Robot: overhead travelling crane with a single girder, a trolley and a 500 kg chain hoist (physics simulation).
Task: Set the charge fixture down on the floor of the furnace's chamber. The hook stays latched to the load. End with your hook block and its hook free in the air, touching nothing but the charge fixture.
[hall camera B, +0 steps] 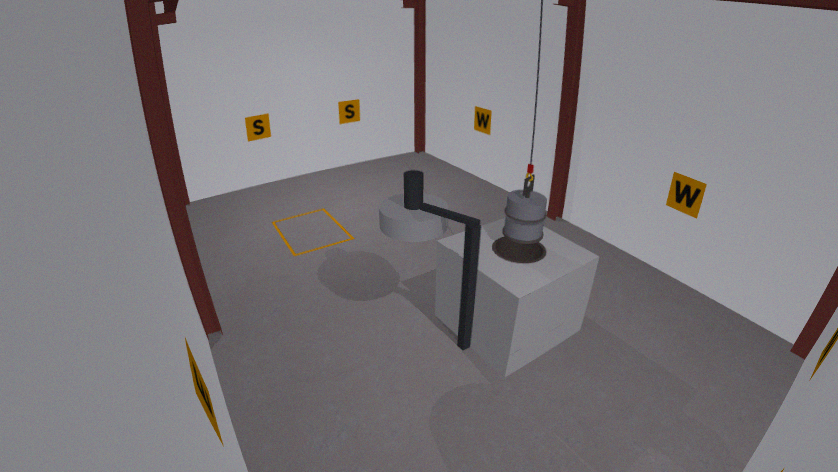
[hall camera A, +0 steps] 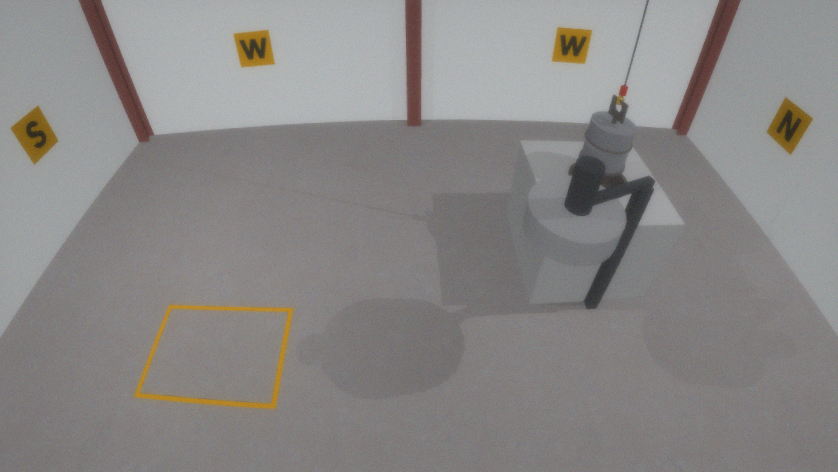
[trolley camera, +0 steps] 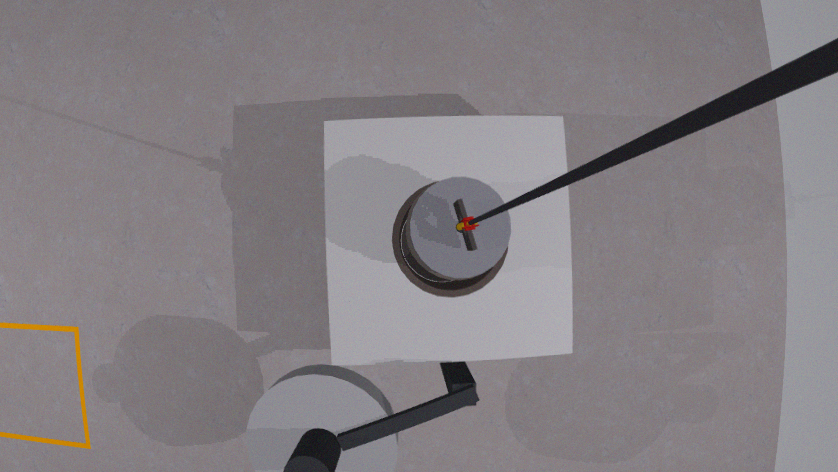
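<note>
The charge fixture (hall camera A: 609, 138) (hall camera B: 524, 218) (trolley camera: 487, 249), a grey ringed drum with an upright lifting eye, hangs nearly upright from my hook (hall camera A: 619, 100) (hall camera B: 529, 175) (trolley camera: 462, 226), which is latched in the eye. The furnace (hall camera A: 659, 257) (hall camera B: 551, 328) (trolley camera: 375, 316) is a white block with a round, brown-rimmed chamber opening (hall camera B: 518, 255) (trolley camera: 451, 291) in its top. The drum's lower ring shows just above the opening. In the trolley view the drum's top covers most of the opening, offset up and right. The chamber floor is hidden.
The round grey furnace lid (hall camera A: 548, 225) (hall camera B: 404, 225) (trolley camera: 269, 410) is swung aside, with a black cylinder (hall camera A: 585, 186) (hall camera B: 413, 190) (trolley camera: 319, 448) on it. Its black arm and post (hall camera A: 621, 252) (hall camera B: 467, 287) (trolley camera: 410, 415) stand beside the furnace. A yellow floor outline (hall camera A: 214, 401) (hall camera B: 283, 238) (trolley camera: 83, 386) lies farther south.
</note>
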